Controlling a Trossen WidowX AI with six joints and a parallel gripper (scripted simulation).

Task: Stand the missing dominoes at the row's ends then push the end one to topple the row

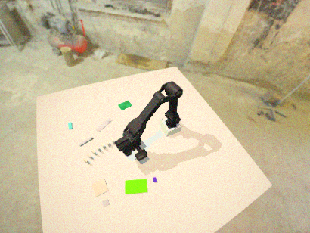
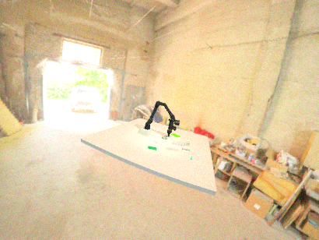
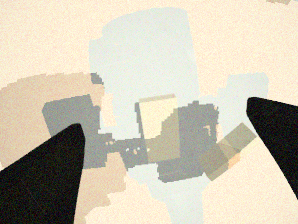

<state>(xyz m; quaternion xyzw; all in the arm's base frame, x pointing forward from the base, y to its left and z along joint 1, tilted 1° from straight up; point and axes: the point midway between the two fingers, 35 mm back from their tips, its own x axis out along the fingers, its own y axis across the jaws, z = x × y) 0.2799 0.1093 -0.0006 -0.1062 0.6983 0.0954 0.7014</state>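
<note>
Right now my gripper tip is 23 cm short of the beige tile, 15 cm to the right of it and 4 cm above it. The rest, counted from my gripper tip: small grey square 24 cm to the left, 21 cm ahead, 4 cm below; then small purple cube 19 cm to the left, 7 cm behind, 4 cm below; then bright green slab 20 cm to the left, 4 cm below, 4 cm ahead.
</note>
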